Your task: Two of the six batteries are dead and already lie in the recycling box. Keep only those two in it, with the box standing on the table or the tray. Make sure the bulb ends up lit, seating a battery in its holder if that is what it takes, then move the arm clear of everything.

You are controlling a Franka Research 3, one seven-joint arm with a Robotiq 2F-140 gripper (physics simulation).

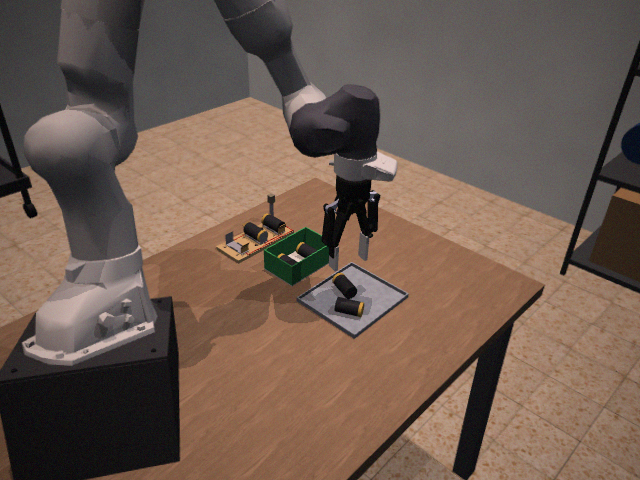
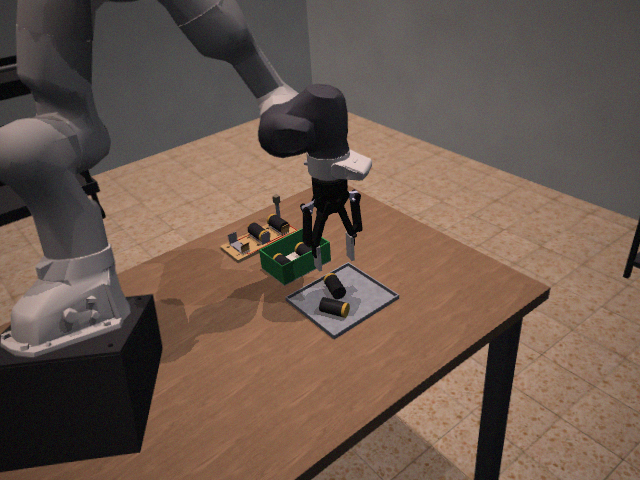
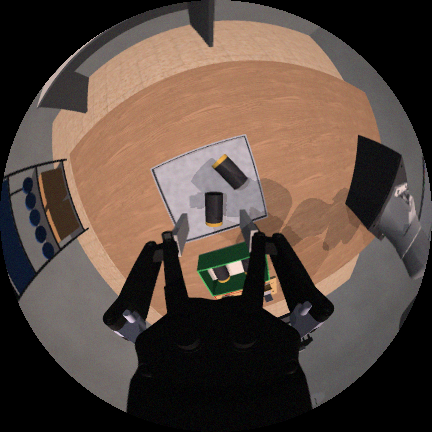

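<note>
My gripper (image 1: 349, 258) (image 2: 334, 259) (image 3: 213, 219) is partly open and empty, above the box-side part of the grey tray (image 1: 382, 295) (image 2: 372, 295) (image 3: 175, 185). A black battery with a yellow end (image 1: 345, 285) (image 2: 334, 285) (image 3: 214, 208) lies on the tray near the fingers; another (image 1: 349, 306) (image 2: 333, 306) (image 3: 231, 173) lies farther off. The green box (image 1: 279, 268) (image 2: 272, 268) (image 3: 220, 257) stands on the table, with two batteries inside (image 1: 306, 250) (image 2: 280, 258). The holder board (image 1: 238, 257) (image 2: 237, 255) carries two batteries (image 1: 255, 231) (image 2: 278, 223); its end holder is empty. A post's small head (image 1: 271, 198) (image 2: 276, 198) looks dark.
The wooden table (image 1: 289, 372) (image 2: 268, 382) bears everything. The box stands between the holder board and the tray. The arm's black pedestal (image 1: 98, 413) (image 2: 67, 408) is at the left. A shelf rack (image 1: 599, 165) stands beyond the table on the right.
</note>
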